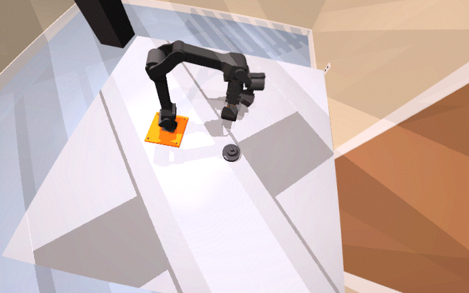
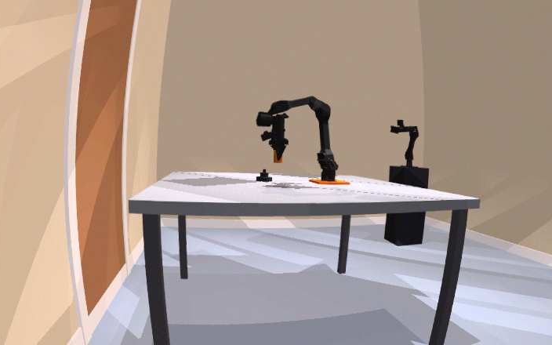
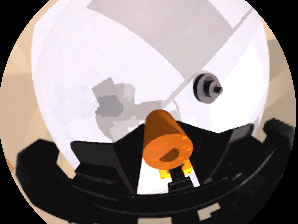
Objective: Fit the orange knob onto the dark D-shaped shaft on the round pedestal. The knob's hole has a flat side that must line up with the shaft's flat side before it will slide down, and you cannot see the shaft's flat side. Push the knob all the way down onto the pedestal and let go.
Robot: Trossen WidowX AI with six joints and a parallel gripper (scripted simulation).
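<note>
Right now the round pedestal is 15 cm to the right of my gripper tip, 8 cm below it and 4 cm ahead of it. From my gripper tip the other things lie so: orange knob 2 cm above.
</note>
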